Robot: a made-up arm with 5 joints. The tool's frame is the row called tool. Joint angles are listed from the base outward. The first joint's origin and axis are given. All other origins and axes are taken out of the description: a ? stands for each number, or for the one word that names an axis. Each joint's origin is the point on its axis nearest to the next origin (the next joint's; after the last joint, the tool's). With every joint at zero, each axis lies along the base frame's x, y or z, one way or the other. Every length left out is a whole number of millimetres.
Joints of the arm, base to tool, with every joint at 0 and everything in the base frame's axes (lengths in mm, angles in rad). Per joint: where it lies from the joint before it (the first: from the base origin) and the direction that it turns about. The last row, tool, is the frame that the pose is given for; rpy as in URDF.
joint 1: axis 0 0 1 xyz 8 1 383
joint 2: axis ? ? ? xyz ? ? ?
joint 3: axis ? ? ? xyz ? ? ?
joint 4: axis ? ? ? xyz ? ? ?
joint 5: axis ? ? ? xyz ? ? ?
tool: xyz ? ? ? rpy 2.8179 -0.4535 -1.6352
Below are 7 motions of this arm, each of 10 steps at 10 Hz.
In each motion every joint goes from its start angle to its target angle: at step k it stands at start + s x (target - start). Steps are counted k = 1, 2, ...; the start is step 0. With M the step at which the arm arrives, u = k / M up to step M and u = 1 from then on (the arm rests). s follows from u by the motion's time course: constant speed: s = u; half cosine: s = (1 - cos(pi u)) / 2; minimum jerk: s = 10 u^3 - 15 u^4 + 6 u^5.
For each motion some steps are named. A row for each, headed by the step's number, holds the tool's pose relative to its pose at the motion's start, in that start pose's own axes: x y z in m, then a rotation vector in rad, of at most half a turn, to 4 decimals.
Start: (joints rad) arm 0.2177 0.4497 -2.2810 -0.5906 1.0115
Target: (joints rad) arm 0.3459 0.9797 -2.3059 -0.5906 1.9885
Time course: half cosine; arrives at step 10
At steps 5, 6, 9, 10:
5: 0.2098 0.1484 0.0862 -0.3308 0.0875 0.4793
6: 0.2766 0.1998 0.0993 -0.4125 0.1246 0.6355
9: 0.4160 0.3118 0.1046 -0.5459 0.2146 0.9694
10: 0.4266 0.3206 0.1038 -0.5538 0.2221 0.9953

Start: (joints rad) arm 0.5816 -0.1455 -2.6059 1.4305 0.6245
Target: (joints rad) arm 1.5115 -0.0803 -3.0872 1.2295 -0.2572
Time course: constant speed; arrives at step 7
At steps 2, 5, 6, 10:
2: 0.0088 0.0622 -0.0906 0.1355 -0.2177 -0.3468
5: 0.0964 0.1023 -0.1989 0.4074 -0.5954 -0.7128
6: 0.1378 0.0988 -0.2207 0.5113 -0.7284 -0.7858
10: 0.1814 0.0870 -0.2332 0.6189 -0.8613 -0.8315

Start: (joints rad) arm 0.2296 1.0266 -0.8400 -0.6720 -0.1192
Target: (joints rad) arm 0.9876 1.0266 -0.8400 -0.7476 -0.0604
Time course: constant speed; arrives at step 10
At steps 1, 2, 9, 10:
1: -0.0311 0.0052 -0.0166 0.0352 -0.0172 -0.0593
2: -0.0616 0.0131 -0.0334 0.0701 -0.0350 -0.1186
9: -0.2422 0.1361 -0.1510 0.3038 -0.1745 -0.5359
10: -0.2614 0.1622 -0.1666 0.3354 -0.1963 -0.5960

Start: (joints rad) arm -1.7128 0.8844 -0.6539 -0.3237 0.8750
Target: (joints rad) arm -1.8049 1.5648 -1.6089 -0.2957 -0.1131
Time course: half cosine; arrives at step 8
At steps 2, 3, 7, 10:
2: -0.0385 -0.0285 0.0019 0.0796 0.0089 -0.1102
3: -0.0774 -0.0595 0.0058 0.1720 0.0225 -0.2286
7: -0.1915 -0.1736 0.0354 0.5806 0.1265 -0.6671
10: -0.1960 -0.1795 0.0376 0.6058 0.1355 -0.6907

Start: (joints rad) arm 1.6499 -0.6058 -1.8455 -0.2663 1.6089
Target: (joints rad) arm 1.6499 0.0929 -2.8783 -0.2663 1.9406
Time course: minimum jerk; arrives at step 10
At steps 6, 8, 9, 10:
6: -0.0669 -0.0032 0.0139 -0.1427 -0.2693 0.1008
8: -0.0709 0.0005 0.0012 -0.2085 -0.3670 0.1333
9: -0.0705 0.0016 -0.0025 -0.2216 -0.3852 0.1392
10: -0.0704 0.0018 -0.0031 -0.2240 -0.3884 0.1401

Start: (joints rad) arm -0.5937 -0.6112 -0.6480 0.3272 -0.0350
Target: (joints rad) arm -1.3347 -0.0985 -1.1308 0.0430 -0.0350
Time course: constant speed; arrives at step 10
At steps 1, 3, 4, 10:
1: 0.0437 -0.0246 0.0224 0.0054 0.0400 0.0671
3: 0.1402 -0.0640 0.0654 0.0181 0.1245 0.1985
4: 0.1926 -0.0783 0.0856 0.0252 0.1689 0.2626
10: 0.5473 -0.0756 0.1738 0.0757 0.4667 0.6223

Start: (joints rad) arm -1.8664 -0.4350 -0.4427 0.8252 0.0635
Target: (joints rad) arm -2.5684 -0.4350 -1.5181 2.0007 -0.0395
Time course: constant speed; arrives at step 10
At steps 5, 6, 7, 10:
5: 0.3525 0.0026 -0.2157 -0.1745 -0.0650 0.2398
6: 0.4214 0.0345 -0.2523 -0.2095 -0.0804 0.2870
7: 0.4852 0.0760 -0.2870 -0.2443 -0.0965 0.3341
10: 0.6300 0.2470 -0.3823 -0.3480 -0.1496 0.4742

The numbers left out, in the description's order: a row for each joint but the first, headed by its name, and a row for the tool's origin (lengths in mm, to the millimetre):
joint 2: axis 0 1 0, xyz 17 3 0
joint 3: axis 0 1 0, xyz 59 0 299
joint 4: axis 0 1 0, xyz 165 0 -637
joint 5: axis 0 0 -1, xyz 73 0 -122
tool: xyz 3 19 0

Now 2 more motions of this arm.
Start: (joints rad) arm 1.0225 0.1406 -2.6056 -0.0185 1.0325
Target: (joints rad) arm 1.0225 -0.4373 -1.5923 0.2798 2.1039
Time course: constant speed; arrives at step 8
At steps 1, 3, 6, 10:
1: 0.0179 0.0034 0.0192 -0.0913 0.0467 0.1258
3: 0.0641 0.0156 0.0491 -0.2420 0.1491 0.3941
6: 0.1588 0.0479 0.0711 -0.3795 0.3162 0.8294
10: 0.2369 0.0786 0.0691 -0.4047 0.4287 1.1339

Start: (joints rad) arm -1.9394 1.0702 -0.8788 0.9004 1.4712
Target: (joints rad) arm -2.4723 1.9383 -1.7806 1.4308 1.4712
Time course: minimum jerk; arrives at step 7
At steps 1, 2, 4, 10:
1: -0.0050 -0.0033 -0.0017 -0.0128 0.0106 0.0036
2: -0.0312 -0.0215 -0.0081 -0.0794 0.0663 0.0203
4: -0.1333 -0.0983 0.0084 -0.3450 0.2996 0.0488
10: -0.1984 -0.1410 0.0625 -0.5400 0.4820 0.0285

